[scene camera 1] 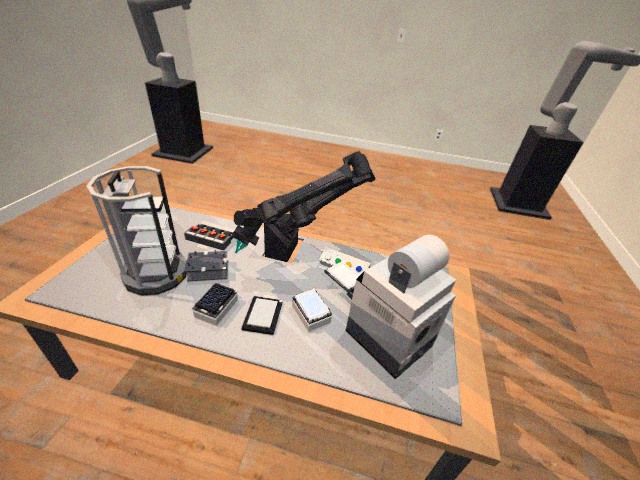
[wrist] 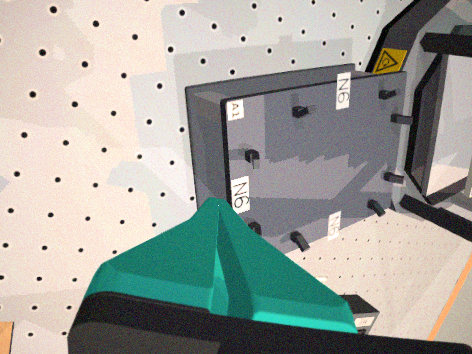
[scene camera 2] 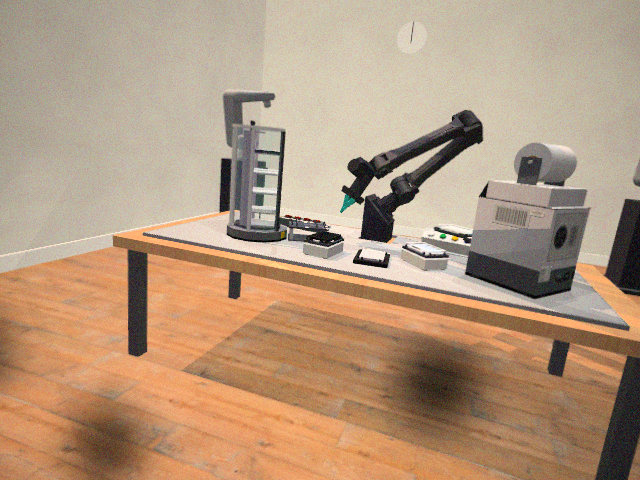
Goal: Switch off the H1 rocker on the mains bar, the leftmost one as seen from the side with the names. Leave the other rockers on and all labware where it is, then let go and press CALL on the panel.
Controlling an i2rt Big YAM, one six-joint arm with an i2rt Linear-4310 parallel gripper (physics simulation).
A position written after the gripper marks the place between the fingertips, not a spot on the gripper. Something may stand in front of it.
Note:
The gripper (wrist: 213, 212) is shut, with nothing in its grasp. Also in view: a tall rack tower (scene camera 2: 257, 160).
The tall rack tower shows as well in the wrist view (wrist: 425, 46).

